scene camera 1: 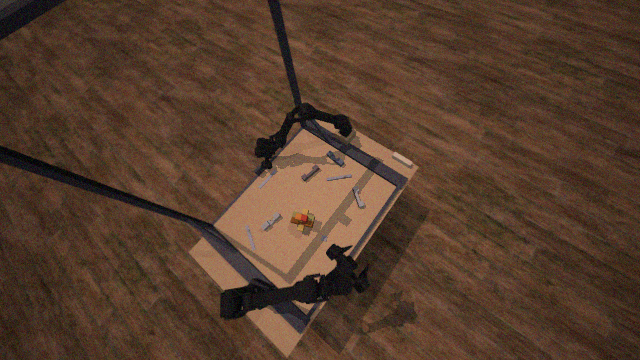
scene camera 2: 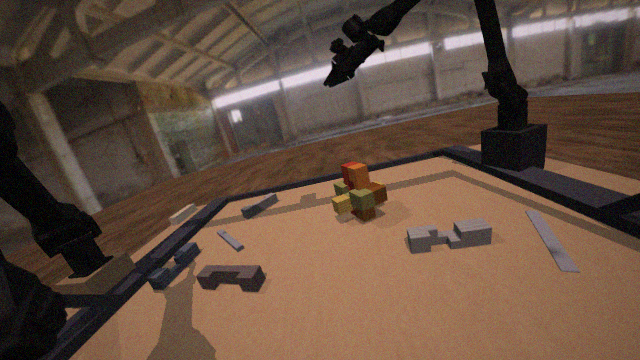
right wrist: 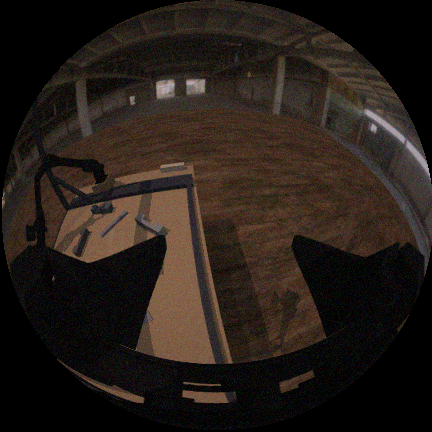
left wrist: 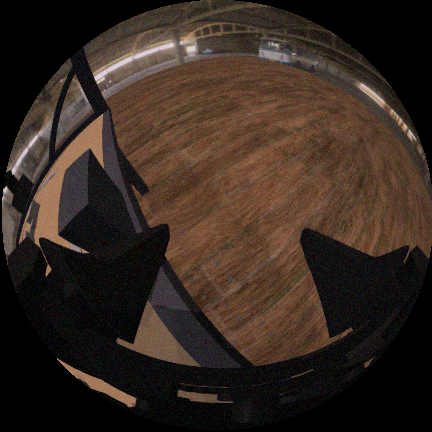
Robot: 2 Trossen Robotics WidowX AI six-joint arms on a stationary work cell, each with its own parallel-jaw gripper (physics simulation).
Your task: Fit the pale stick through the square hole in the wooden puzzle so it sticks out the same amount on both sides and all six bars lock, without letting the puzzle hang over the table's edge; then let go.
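Pixels of known places: left gripper, fingertip midpoint: (scene camera 1: 259, 162) (left wrist: 238, 233); right gripper, fingertip midpoint: (scene camera 1: 360, 254) (scene camera 2: 326, 86) (right wrist: 231, 242); left arm's base, link origin: (scene camera 1: 345, 131) (scene camera 2: 92, 267) (right wrist: 101, 178); right arm's base, link origin: (scene camera 2: 512, 127).
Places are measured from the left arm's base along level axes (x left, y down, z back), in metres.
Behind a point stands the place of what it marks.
The pale stick (scene camera 1: 402, 160) @(x 0.386, y 0.036, z 0.054 m) (scene camera 2: 183, 214) @(x 0.362, y 0.046, z 0.050 m) (right wrist: 172, 167) @(x 0.384, y 0.044, z 0.050 m) lies flat near a table corner, outside the dark frame bar. The wooden puzzle (scene camera 1: 303, 219) (scene camera 2: 362, 198) of orange, red, green and yellow bars stands on the table inside the frame; its square hole cannot be made out. My left gripper (scene camera 1: 261, 158) @(x -0.340, y 0.073, z -0.477 m) (left wrist: 238, 233) @(x -0.340, y 0.073, z -0.477 m) is open and empty at the table's upper left edge, far from both, with floor between its fingers in the left wrist view. My right gripper (scene camera 1: 359, 258) @(x 0.486, y -0.260, z -0.577 m) (scene camera 2: 328, 83) @(x 0.486, y -0.260, z -0.577 m) (right wrist: 231, 242) @(x 0.486, y -0.260, z -0.577 m) is open and empty, raised near the opposite edge.
A dark block (left wrist: 90, 200) @(x -0.291, y 0.012, z -0.504 m) sits by the left gripper. Notched pieces, blue-grey (scene camera 1: 335, 159) @(x 0.058, y 0.036, z -0.180 m) (scene camera 2: 187, 253) @(x 0.074, y 0.043, z -0.187 m), brown (scene camera 1: 310, 173) @(x -0.006, y 0.036, z -0.346 m) (scene camera 2: 232, 272) @(x -0.017, y 0.038, z -0.351 m) and pale grey (scene camera 1: 271, 221) @(x 0.001, y 0.049, z -0.708 m) (scene camera 2: 472, 234) @(x -0.022, y 0.042, z -0.738 m), and a grey piece (scene camera 1: 358, 198) @(x 0.315, y 0.035, z -0.302 m) (scene camera 2: 260, 205) @(x 0.292, y 0.045, z -0.298 m) lie about. Flat strips (scene camera 1: 339, 177) @(x 0.145, y 0.056, z -0.255 m) (scene camera 1: 250, 237) @(x -0.037, y 0.064, z -0.849 m) (scene camera 2: 552, 242) @(x -0.054, y 0.064, z -0.843 m) lie there too.
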